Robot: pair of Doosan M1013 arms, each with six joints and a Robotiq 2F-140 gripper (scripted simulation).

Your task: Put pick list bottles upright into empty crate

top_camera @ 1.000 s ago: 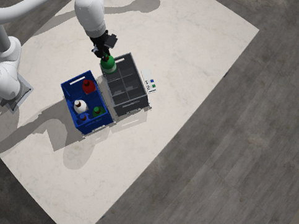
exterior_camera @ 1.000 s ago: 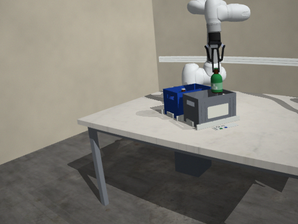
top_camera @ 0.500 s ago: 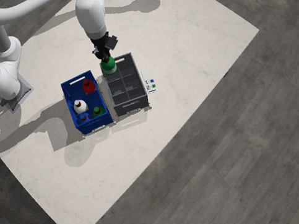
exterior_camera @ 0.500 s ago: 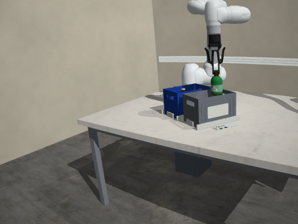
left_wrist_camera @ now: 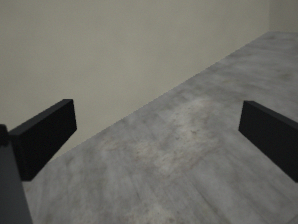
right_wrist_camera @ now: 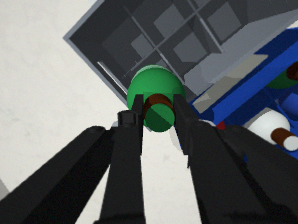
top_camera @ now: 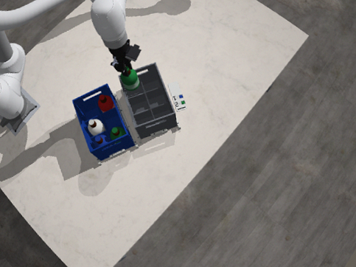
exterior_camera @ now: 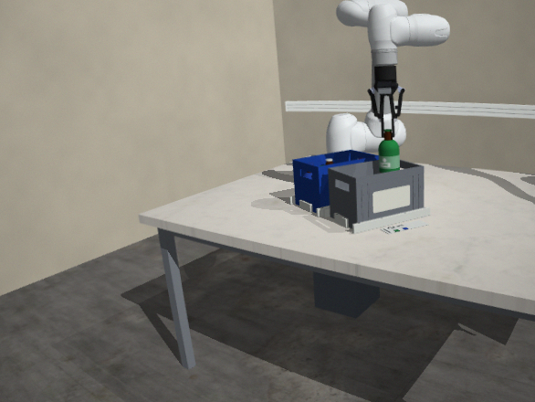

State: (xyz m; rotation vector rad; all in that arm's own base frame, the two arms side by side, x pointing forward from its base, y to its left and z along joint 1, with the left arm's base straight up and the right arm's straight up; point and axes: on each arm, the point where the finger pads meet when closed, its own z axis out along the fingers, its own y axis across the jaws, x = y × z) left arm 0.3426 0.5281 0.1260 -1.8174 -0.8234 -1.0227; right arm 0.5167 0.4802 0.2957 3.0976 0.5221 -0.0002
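The dark grey crate lies 9 cm ahead of my right hand, 1 cm to the right of it and 21 cm below it. From my right hand the other things lie so: white bottle 1 cm behind, 26 cm to the right, 21 cm below; then blue crate 22 cm to the right, 21 cm below; then red bottle 6 cm behind, 14 cm to the right, 21 cm below.
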